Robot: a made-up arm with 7 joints. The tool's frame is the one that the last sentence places. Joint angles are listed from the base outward.
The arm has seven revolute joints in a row. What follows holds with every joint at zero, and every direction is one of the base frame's.
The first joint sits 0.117 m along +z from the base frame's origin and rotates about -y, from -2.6 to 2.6 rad.
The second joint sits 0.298 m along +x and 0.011 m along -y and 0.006 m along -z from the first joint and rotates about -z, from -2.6 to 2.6 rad.
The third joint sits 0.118 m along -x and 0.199 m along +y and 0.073 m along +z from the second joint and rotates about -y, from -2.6 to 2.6 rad.
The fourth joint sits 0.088 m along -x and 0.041 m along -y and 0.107 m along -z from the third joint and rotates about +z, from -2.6 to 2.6 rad.
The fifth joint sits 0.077 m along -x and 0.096 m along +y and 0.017 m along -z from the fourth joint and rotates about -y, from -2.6 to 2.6 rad.
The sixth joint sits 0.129 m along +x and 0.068 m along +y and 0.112 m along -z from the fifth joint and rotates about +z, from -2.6 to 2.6 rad.
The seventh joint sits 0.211 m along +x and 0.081 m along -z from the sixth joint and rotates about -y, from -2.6 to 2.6 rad.
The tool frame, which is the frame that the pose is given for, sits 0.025 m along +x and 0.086 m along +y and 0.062 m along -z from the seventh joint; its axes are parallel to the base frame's.
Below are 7 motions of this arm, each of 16 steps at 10 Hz.
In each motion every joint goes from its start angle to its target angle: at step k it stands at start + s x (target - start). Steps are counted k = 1, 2, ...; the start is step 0. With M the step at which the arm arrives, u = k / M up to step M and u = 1 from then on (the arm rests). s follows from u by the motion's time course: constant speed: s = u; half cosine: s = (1 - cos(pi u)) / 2; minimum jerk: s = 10 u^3 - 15 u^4 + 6 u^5.
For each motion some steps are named. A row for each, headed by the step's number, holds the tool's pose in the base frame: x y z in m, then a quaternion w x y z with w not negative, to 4 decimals.
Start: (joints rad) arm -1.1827 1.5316 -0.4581 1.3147 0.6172 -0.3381 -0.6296
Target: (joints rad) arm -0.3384 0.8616 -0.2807 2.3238 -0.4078 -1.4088 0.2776
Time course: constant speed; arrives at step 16
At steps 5, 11, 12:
5: 0.3240 0.5088 -0.4739 0.7896 0.1800 0.5227 -0.2662
11: 0.1906 0.5274 -0.3266 0.9071 0.0820 0.4031 -0.0889
12: 0.1711 0.5084 -0.3161 0.9279 0.0534 0.3646 -0.0564

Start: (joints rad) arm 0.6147 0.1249 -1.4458 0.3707 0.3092 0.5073 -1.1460
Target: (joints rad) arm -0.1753 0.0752 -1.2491 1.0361 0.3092 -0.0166 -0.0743
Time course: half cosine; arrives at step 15
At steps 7, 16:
7: -0.0598 0.5924 0.1642 0.6954 0.1630 0.5708 0.4049
16: -0.0407 0.5984 0.2284 0.7361 0.3748 0.4784 0.2979

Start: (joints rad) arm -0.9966 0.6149 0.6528 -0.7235 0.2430 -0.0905 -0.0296
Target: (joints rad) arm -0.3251 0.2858 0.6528 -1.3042 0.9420 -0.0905 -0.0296
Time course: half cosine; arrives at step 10
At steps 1, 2, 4, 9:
1: 0.3715 -0.1078 -0.3593 0.7839 -0.3158 -0.0414 -0.5329
2: 0.3969 -0.1126 -0.3149 0.7759 -0.3098 -0.0813 -0.5435
4: 0.4502 -0.1265 -0.1511 0.7314 -0.2892 -0.2133 -0.5796
9: 0.3707 -0.1363 0.2184 0.5340 -0.2445 -0.4653 -0.6623

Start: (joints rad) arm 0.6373 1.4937 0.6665 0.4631 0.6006 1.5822 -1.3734
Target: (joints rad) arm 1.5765 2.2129 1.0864 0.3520 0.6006 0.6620 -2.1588
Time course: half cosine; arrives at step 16
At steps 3, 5, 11, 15, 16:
3: 0.7506 0.0442 0.4522 0.7344 -0.4603 0.2638 -0.4232
5: 0.6893 -0.0220 0.5735 0.7395 -0.3270 0.2531 -0.5312
11: 0.2395 -0.2633 0.8403 0.6529 0.3041 0.1643 -0.6740
15: 0.0389 -0.3324 0.8270 0.5814 0.5277 0.1169 -0.6081
16: 0.0302 -0.3352 0.8250 0.5778 0.5370 0.1147 -0.6038

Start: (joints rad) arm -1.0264 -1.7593 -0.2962 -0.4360 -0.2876 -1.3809 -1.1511
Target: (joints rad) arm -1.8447 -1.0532 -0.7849 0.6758 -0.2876 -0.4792 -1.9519
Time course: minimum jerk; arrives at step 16
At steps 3, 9, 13, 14, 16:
3: -0.2047 -0.2727 -0.2137 0.4015 -0.2927 0.8675 -0.0237
9: -0.2886 -0.2580 0.1827 0.2329 0.3833 -0.8350 -0.3189
13: -0.1164 -0.2191 0.3940 0.5676 0.3214 -0.5711 -0.4984
14: -0.0918 -0.2133 0.4070 0.5921 0.3099 -0.5374 -0.5145
16: -0.0793 -0.2104 0.4127 0.6034 0.3039 -0.5205 -0.5222

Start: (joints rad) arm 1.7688 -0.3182 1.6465 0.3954 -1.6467 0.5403 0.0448
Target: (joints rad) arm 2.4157 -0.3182 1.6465 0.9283 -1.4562 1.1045 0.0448
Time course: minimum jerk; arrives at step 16
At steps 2, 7, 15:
2: 0.3443 0.4228 0.6875 0.5652 -0.4323 -0.6946 0.1060
7: 0.2293 0.3586 0.7627 0.4505 -0.5626 -0.6930 0.0176
15: -0.0125 0.2146 0.8175 0.3113 -0.7119 -0.5996 -0.1915

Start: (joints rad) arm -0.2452 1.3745 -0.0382 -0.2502 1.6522 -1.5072 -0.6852
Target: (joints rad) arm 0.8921 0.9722 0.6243 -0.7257 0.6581 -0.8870 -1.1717
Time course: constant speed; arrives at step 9
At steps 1, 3, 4, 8, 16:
1: 0.3975 0.0460 0.2483 0.3129 0.1533 -0.6330 -0.6913
3: 0.3463 0.0159 0.3202 0.2799 0.2671 -0.6125 -0.6893
4: 0.3179 -0.0017 0.3497 0.2652 0.3328 -0.6004 -0.6771
8: 0.2075 -0.0802 0.4430 0.2367 0.6179 -0.5441 -0.5159
16: 0.1811 -0.0992 0.4669 0.2400 0.6822 -0.5302 -0.4426

